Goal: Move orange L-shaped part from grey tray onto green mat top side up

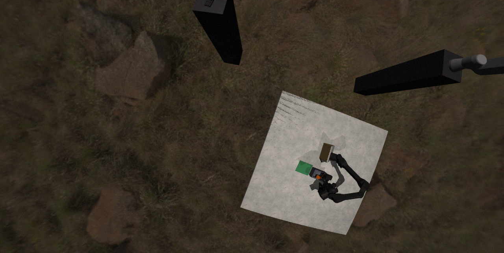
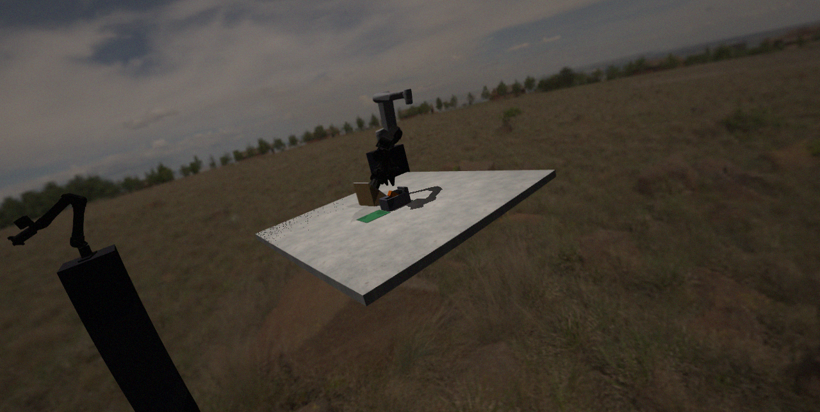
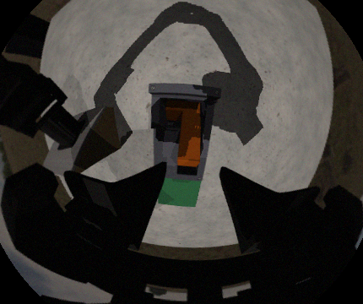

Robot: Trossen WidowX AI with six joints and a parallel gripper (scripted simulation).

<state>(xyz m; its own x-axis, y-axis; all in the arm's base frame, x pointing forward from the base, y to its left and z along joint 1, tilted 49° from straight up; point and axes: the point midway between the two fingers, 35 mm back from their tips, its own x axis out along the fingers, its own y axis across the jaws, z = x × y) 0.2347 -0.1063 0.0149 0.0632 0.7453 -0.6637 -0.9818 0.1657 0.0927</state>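
Now: gripper tip 10 mm past the orange L-shaped part, 40 mm to the right of it and 80 mm above it. The rest, counted from my gripper tip: green mat (40 mm behind, 140 mm to the right, 140 mm below).
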